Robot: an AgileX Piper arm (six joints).
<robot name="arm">
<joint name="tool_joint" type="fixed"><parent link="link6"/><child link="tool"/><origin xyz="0 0 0" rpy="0 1.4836 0"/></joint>
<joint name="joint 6" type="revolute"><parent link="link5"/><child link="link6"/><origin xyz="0.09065 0 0.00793" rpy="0 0 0"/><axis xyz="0.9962 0 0.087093"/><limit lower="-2.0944" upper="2.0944"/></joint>
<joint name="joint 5" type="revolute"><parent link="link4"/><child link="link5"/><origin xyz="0 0 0" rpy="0 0 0"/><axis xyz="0 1 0"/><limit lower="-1.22" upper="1.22"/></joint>
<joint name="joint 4" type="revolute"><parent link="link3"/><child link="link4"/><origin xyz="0.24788 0 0.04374" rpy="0 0 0"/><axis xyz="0.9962 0 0.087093"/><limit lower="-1.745" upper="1.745"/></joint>
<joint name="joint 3" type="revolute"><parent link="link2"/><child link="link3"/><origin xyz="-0.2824 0 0.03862" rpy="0 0 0"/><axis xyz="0 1 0"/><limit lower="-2.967" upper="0"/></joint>
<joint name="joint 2" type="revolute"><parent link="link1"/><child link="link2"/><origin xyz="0 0 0" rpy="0 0 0"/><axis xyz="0 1 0"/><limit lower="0" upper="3.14"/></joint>
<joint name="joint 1" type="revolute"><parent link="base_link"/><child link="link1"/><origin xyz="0 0 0.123" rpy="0 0 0"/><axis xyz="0 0 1"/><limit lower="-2.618" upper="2.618"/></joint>
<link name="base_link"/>
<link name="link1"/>
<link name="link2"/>
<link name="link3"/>
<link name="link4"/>
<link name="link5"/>
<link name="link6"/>
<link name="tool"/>
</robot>
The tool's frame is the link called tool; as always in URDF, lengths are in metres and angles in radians.
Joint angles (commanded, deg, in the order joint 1, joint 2, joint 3, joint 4, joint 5, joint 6), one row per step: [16.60 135.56 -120.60 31.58 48.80 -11.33]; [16.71 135.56 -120.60 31.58 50.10 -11.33]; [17.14 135.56 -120.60 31.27 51.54 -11.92]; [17.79 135.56 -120.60 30.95 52.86 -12.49]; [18.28 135.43 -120.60 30.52 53.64 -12.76]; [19.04 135.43 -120.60 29.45 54.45 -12.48]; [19.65 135.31 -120.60 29.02 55.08 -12.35]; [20.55 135.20 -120.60 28.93 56.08 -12.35]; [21.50 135.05 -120.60 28.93 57.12 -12.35]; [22.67 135.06 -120.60 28.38 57.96 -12.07]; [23.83 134.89 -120.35 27.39 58.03 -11.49]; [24.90 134.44 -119.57 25.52 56.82 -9.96]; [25.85 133.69 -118.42 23.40 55.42 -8.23]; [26.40 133.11 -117.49 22.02 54.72 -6.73]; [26.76 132.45 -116.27 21.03 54.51 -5.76]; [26.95 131.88 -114.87 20.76 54.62 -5.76]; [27.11 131.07 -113.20 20.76 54.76 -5.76]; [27.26 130.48 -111.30 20.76 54.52 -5.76]
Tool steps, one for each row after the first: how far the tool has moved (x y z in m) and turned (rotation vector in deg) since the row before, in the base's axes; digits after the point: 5 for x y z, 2 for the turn. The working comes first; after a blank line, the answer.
Tool pose at each row, in the base's axes (x y z in m, rotation vector in deg; the steps are taken from these numbers as rounded here): [0.49612 0.18531 0.20360 -17.12 144.91 40.16]; [0.49389 0.18644 0.20275 -17.89 146.04 40.55]; [0.49045 0.18996 0.20165 -20.09 147.14 40.50]; [0.48640 0.19525 0.20064 -22.52 148.11 40.49]; [0.48349 0.19890 0.20110 -24.19 148.58 40.23]; [0.47989 0.20412 0.19995 -25.88 149.49 39.44]; [0.47672 0.20865 0.20041 -27.12 149.97 39.28]; [0.47179 0.21587 0.20080 -28.91 150.67 39.68]; [0.46641 0.22345 0.20159 -30.76 151.33 40.19]; [0.46070 0.23216 0.20072 -32.75 152.12 40.06]; [0.45560 0.24005 0.20034 -34.16 152.48 39.27]; [0.45185 0.24591 0.20000 -34.02 152.43 37.36]; [0.44798 0.25010 0.20057 -33.53 152.27 35.20]; [0.44502 0.25200 0.20078 -32.77 152.55 33.92]; [0.44142 0.25236 0.20015 -32.46 153.26 32.91]; [0.43753 0.25195 0.19797 -32.93 154.17 32.44]; [0.43279 0.25116 0.19665 -33.21 155.17 32.30]; [0.42837 0.25027 0.19249 -33.32 156.27 32.06]

[-0.00223 0.00113 -0.00085 -0.21 1.09 0.78]; [-0.00344 0.00352 -0.00110 -0.74 0.81 1.67]; [-0.00405 0.00529 -0.00101 -0.72 0.72 1.82]; [-0.00291 0.00365 0.00046 -0.60 0.25 1.17]; [-0.00360 0.00522 -0.00115 -1.07 0.50 1.12]; [-0.00317 0.00453 0.00046 -0.46 0.34 0.88]; [-0.00493 0.00722 0.00039 -0.27 0.72 1.39]; [-0.00538 0.00758 0.00079 -0.20 0.74 1.44]; [-0.00571 0.00871 -0.00087 -0.66 0.66 1.43]; [-0.00510 0.00789 -0.00038 -0.82 0.05 0.88]; [-0.00375 0.00586 -0.00034 -1.13 -0.71 -0.42]; [-0.00387 0.00419 0.00057 -1.20 -0.88 -0.71]; [-0.00296 0.00190 0.00021 -0.77 -0.18 -0.73]; [-0.00360 0.00036 -0.00063 -0.81 0.33 -0.36]; [-0.00389 -0.00041 -0.00218 -0.65 0.71 0.28]; [-0.00474 -0.00079 -0.00132 -0.44 0.89 0.20]; [-0.00442 -0.00089 -0.00416 -0.51 0.95 0.07]
